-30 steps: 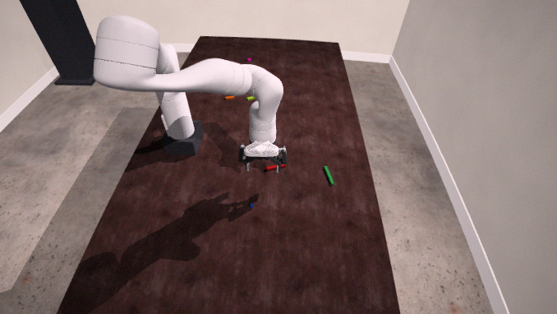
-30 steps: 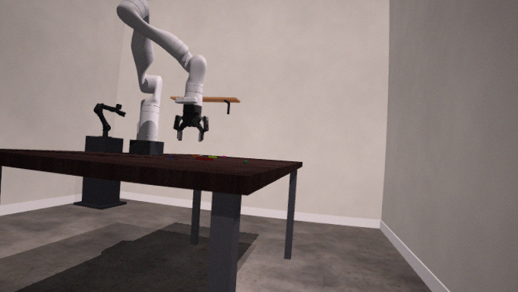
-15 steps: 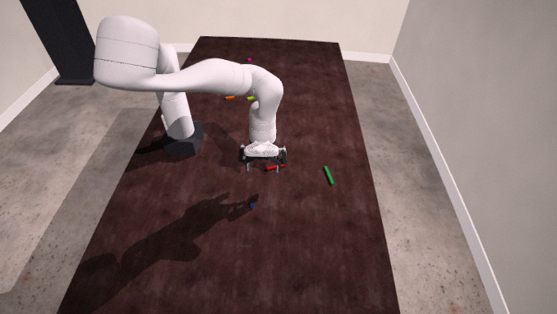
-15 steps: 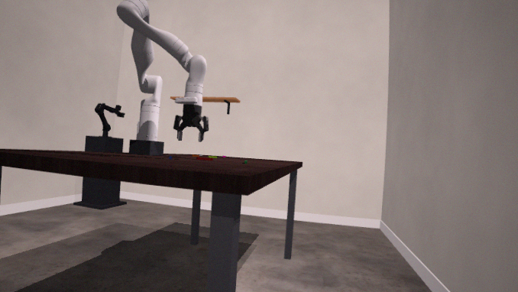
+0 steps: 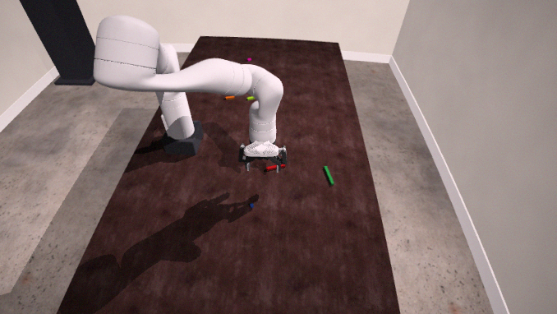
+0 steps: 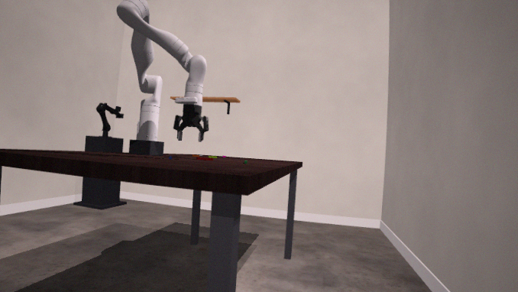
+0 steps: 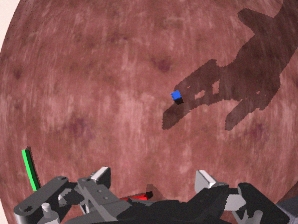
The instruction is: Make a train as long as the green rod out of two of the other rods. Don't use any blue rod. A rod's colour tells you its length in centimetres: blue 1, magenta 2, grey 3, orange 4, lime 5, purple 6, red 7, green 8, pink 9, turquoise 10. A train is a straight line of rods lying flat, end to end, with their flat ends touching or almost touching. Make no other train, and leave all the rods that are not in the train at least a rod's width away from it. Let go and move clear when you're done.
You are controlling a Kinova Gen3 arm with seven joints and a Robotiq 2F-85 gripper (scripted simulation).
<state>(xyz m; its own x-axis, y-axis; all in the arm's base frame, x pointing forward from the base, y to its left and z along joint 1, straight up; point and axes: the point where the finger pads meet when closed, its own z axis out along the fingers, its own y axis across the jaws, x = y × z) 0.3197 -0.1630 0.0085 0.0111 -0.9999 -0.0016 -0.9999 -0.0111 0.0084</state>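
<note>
Now: the grey rod 74 cm to the left of my hand, 30 cm behind it and 8 cm below it. Round my hand: green rod (23 cm ahead, 8 cm below, 5 cm to the left); then red rod (8 cm below, 7 cm to the left, 4 cm ahead); then small blue rod (9 cm to the right, 8 cm below, 3 cm behind).
</note>
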